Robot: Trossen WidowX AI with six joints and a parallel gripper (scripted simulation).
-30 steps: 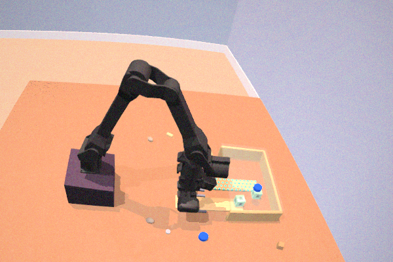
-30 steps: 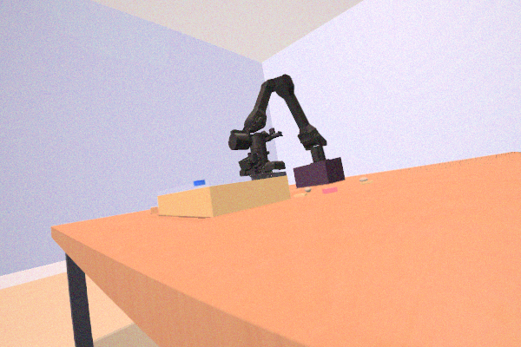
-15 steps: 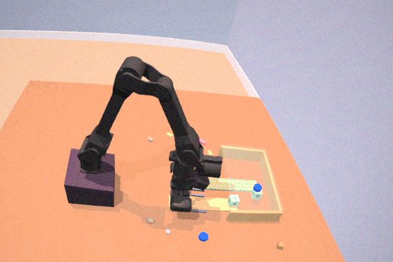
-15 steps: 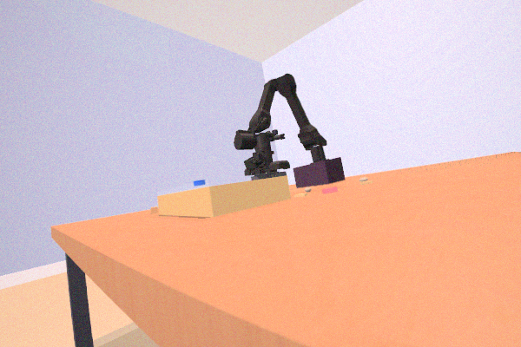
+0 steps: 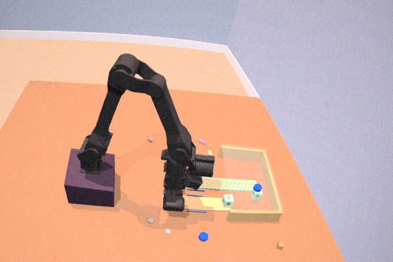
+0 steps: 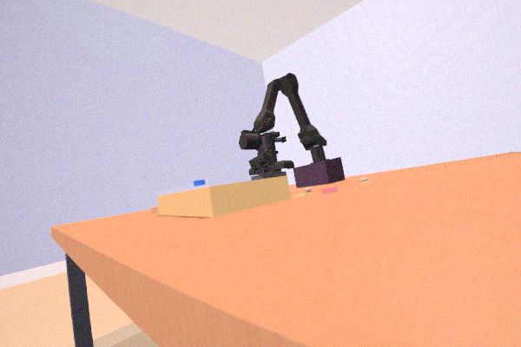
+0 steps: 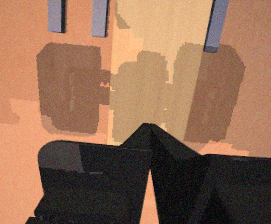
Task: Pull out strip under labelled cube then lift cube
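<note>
Right now my gripper tip is 9 cm short of the pale yellow strip and 2 cm to the left of it. The rest, counted from my gripper tip: tan block 32 cm ahead, 24 cm to the right; pink block 19 cm ahead, 29 cm to the left.
</note>
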